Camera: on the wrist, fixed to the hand. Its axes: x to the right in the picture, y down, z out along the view.
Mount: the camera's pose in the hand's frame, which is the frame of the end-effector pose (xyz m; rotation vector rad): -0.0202 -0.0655 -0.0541 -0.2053 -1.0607 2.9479
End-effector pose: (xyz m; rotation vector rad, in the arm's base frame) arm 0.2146 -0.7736 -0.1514 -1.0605 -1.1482 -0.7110
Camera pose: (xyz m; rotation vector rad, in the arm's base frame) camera 0.1708 -0.8491 -0.1542 -1.8526 0.7067 2.1905
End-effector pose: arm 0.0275 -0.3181 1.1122 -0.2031 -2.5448 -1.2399
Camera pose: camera 0.0410 -0.4010 1.0883 -2.9182 0.1262 0.3174
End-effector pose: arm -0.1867 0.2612 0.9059 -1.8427 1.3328 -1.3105
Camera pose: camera -0.2093 0.3119 0.9733 0.6570 1.3656 1.1733
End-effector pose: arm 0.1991 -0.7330 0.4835 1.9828 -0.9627 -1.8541
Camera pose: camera 0.2703 -0.6849 0.4682 -1.2752 -1.5348 -0.3114
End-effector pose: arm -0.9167 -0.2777 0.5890 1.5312 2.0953 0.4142
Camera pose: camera -0.9943 -0.3149 0.6039 2.1766 -1.7887 0.2827
